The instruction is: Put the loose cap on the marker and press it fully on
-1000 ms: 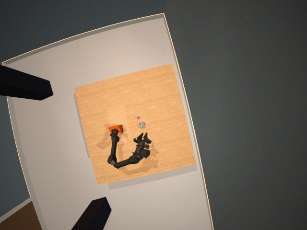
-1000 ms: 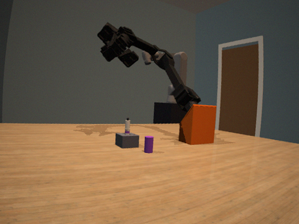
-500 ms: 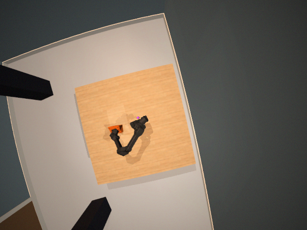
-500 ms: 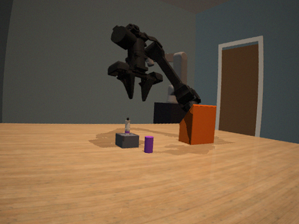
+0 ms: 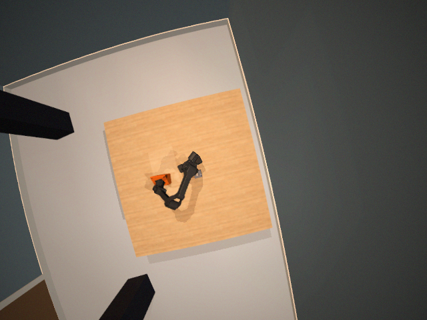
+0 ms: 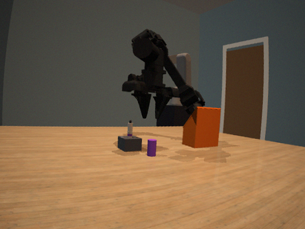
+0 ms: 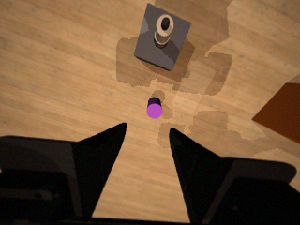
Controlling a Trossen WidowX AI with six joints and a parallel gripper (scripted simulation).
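My gripper tip is now 1 cm past the purple cap and 9 cm above it. The rest, counted from my gripper tip: dark grey holder block (1 cm ahead, 10 cm to the right, 9 cm below).
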